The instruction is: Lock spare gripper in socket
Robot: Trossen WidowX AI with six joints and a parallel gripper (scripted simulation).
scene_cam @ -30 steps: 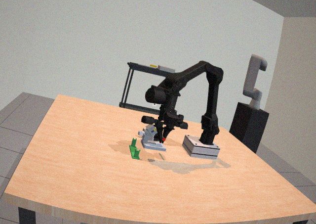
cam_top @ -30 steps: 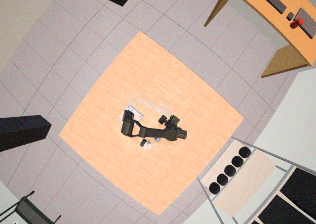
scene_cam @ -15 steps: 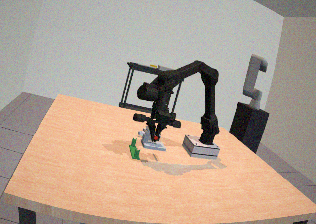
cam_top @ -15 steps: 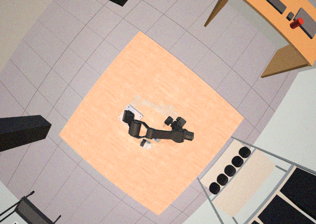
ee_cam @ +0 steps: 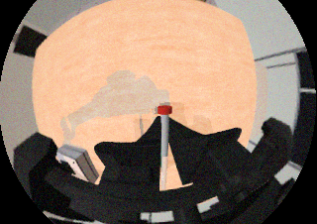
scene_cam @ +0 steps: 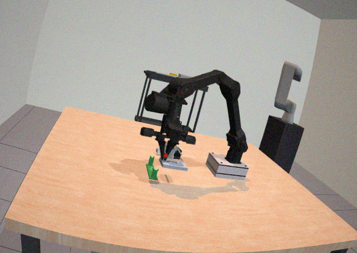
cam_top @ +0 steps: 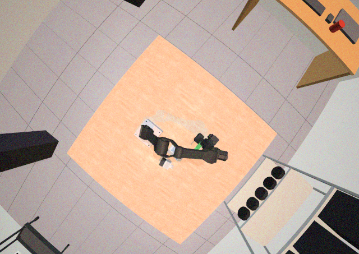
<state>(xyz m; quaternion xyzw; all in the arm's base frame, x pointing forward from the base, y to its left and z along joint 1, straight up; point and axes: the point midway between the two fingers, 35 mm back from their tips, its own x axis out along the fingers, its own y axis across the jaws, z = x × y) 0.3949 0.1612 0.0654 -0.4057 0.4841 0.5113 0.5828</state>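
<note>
The green cradle lies 10 cm to the right of my gripper tip and 7 cm below it. The rest, counted from my gripper tip: grey mount: 11 cm behind, 20 cm to the right, 4 cm below; then spare gripper: 14 cm behind, 32 cm to the right, 7 cm below.
</note>
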